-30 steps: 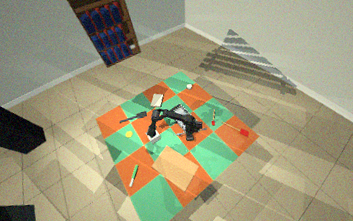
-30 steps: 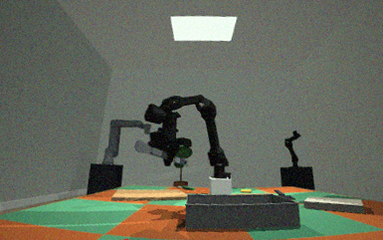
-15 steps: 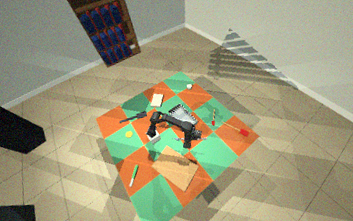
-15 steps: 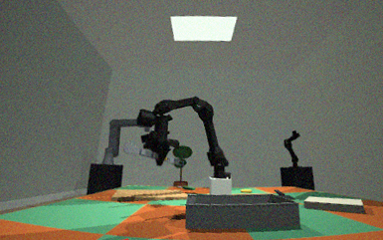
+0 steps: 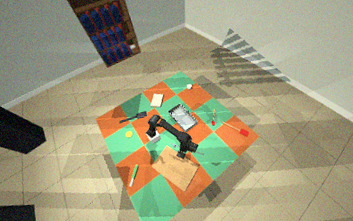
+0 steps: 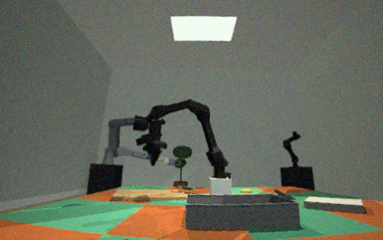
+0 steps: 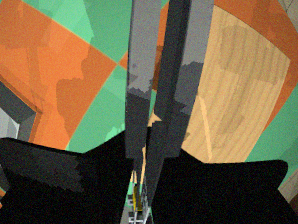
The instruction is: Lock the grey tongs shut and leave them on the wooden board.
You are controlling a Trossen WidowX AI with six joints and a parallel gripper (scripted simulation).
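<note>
Right now the wooden board is 14 cm behind my gripper tip, 2 cm to the right of it and 15 cm below it. Also, from my gripper tip: grey roasting tin: 26 cm ahead, 30 cm to the left, 13 cm below; then brush: 49 cm ahead, 5 cm to the left, 15 cm below; then green-handled tool: 48 cm behind, 17 cm to the left, 15 cm below.
</note>
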